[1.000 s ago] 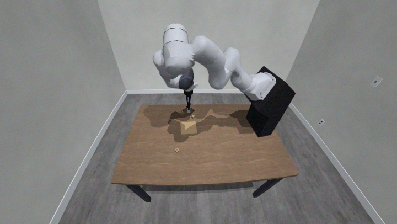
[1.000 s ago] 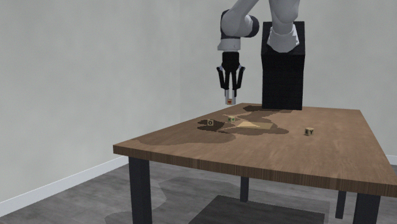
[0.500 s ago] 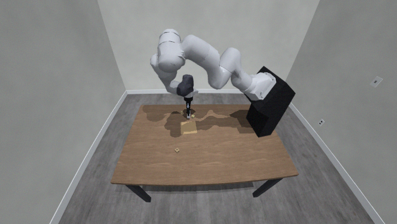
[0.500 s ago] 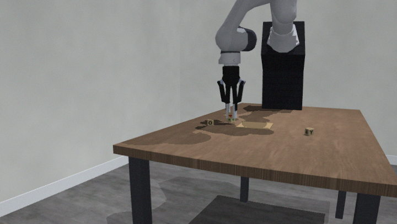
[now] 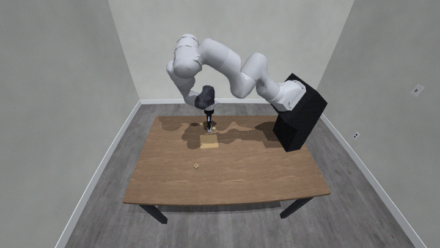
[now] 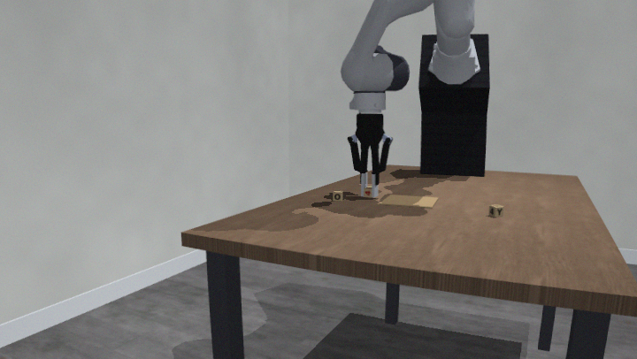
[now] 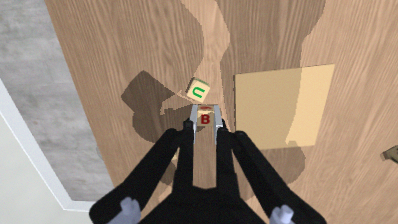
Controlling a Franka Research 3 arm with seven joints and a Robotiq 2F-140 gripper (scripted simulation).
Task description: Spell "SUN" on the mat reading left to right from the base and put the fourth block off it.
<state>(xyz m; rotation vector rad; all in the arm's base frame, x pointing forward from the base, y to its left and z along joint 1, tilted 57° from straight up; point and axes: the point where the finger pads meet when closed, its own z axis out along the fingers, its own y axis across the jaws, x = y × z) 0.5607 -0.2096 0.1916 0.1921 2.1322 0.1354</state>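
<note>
Right now the U block is 40 mm behind my hand and 30 mm below it. The rest, counted from my hand: S block (70 mm to the right, 60 mm ahead, 30 mm below); tan mat (120 mm to the left, 40 mm below, 20 mm ahead).
</note>
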